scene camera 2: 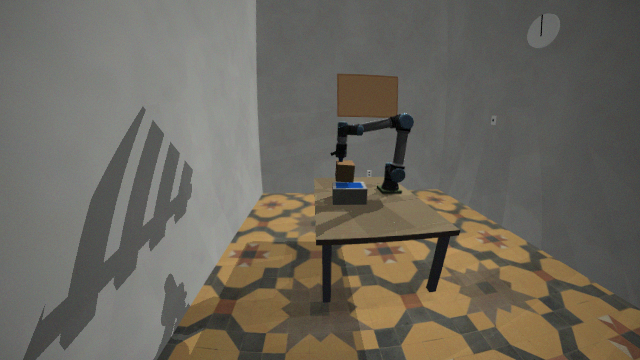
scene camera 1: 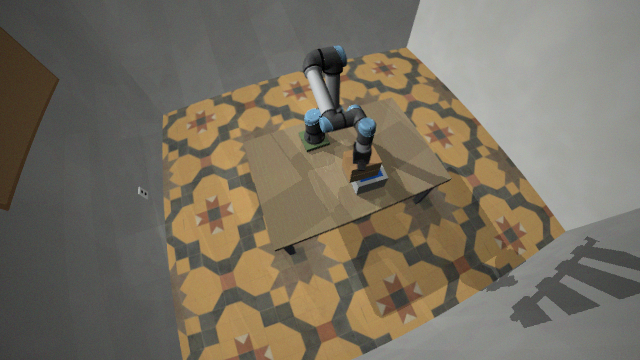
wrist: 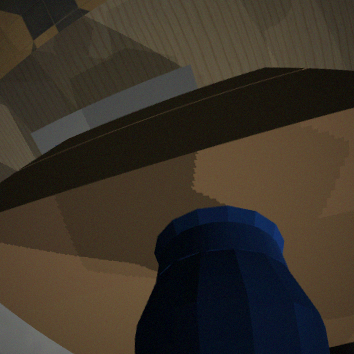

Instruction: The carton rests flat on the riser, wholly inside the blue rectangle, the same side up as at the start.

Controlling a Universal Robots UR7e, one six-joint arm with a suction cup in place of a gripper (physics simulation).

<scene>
My suction cup (wrist: 221, 274) carries a brown carton (scene camera 1: 372, 169); nothing else touches it. A grey riser (scene camera 2: 344, 193) rests on the table.
The brown carton shows as well in the wrist view (wrist: 88, 211). The grey riser is seen too in the wrist view (wrist: 180, 80).
</scene>
